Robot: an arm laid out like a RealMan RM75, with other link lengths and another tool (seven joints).
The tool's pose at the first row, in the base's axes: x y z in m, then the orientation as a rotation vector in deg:
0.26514 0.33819 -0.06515 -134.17 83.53 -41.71
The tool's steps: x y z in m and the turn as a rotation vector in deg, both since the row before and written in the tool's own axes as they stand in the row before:
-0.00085 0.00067 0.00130 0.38 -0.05 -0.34
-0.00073 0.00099 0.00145 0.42 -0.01 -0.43
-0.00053 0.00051 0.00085 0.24 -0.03 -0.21
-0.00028 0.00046 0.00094 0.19 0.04 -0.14
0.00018 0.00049 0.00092 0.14 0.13 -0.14
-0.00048 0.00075 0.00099 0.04 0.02 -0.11
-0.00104 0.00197 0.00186 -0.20 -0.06 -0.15
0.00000 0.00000 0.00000 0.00 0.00 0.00
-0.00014 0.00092 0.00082 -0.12 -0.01 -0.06
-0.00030 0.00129 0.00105 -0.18 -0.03 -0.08
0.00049 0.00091 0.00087 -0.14 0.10 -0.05
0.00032 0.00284 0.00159 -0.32 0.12 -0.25
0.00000 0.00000 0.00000 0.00 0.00 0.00
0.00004 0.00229 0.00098 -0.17 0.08 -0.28
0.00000 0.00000 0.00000 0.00 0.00 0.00
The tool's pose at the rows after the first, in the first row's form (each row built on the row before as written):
0.26505 0.33862 -0.06678 -134.19 82.88 -41.95
0.26486 0.33880 -0.06866 -134.26 82.12 -42.28
0.26477 0.33902 -0.06976 -134.27 81.72 -42.43
0.26486 0.33904 -0.07084 -134.25 81.45 -42.62
0.26510 0.33864 -0.07179 -134.26 81.26 -42.90
0.26494 0.33870 -0.07311 -134.33 81.12 -42.98
0.26419 0.33867 -0.07591 -134.62 81.07 -42.84
0.26419 0.33867 -0.07591 -134.62 81.07 -42.84
0.26394 0.33835 -0.07708 -134.76 81.09 -42.78
0.26349 0.33799 -0.07867 -134.97 81.12 -42.67
0.26351 0.33711 -0.07970 -135.11 81.20 -42.74
0.26246 0.33545 -0.08232 -135.56 81.20 -42.79
0.26246 0.33545 -0.08232 -135.56 81.20 -42.79
0.26135 0.33430 -0.08423 -135.93 81.05 -42.87
0.26135 0.33430 -0.08423 -135.93 81.05 -42.87

